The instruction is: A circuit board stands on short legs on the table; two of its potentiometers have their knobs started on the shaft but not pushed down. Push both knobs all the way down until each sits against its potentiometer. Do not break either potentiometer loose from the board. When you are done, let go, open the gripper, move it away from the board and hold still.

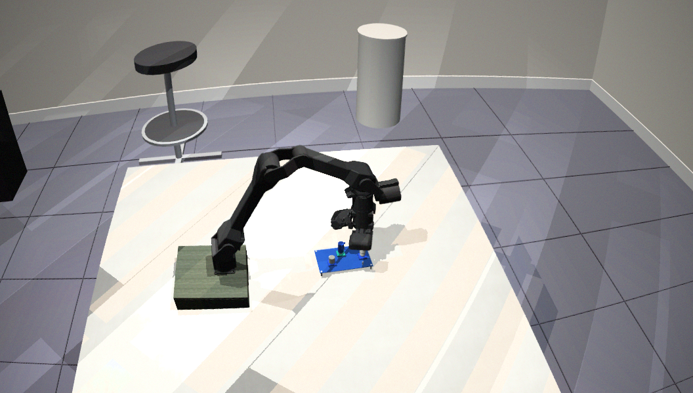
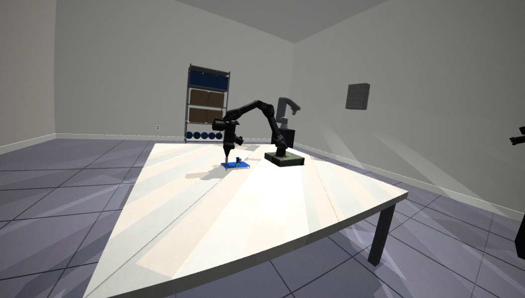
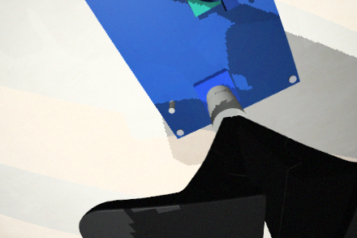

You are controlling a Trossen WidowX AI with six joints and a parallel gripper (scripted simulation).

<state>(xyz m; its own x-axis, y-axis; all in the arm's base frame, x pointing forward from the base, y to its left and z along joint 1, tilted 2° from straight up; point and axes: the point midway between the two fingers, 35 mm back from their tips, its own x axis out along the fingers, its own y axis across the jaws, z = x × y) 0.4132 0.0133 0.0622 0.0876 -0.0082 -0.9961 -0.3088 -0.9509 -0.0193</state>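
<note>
Now: the grey knob 1 cm below my gripper tip. From my gripper tip the other things lie so: dark blue knob (6 cm behind, 2 cm to the left, 1 cm below).
</note>
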